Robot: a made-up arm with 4 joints.
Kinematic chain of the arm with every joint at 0, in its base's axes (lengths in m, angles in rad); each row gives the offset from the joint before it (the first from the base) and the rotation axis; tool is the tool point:
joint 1: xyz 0 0 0.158 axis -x
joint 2: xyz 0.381 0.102 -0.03 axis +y
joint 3: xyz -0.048 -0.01 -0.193 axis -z
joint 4: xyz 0 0.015 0.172 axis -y
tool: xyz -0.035 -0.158 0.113
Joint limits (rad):
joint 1: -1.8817..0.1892
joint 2: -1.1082..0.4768
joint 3: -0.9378..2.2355
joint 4: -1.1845..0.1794
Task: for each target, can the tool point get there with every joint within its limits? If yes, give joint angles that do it. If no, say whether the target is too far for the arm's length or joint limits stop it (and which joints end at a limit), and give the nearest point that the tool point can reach.
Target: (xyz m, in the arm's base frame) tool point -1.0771 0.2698 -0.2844
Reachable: no: too far | nearest point 0.1637 0.0907 0.0564 | short by 1.299 m
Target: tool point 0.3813 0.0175 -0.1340
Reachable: no: joint limits stop it (at a limit: joint 1, joint 2, joint 4) | nearest point 0.2360 0.0343 -0.0520 | short by 0.168 m
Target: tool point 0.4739 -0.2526 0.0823
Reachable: no: joint limits stop it (at a limit: joint 1, joint 3) | nearest point 0.4197 -0.1006 0.1687 | short by 0.183 m
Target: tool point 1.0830 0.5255 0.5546
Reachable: no: too far | nearest point 0.5137 0.0715 0.2119 | short by 0.805 m
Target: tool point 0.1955 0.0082 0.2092
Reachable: yes | joints -0.3133 -0.0884 0.8533 -0.0089
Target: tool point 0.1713 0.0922 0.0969
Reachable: yes | joints -0.1957 -0.6701 1.2550 -0.0212
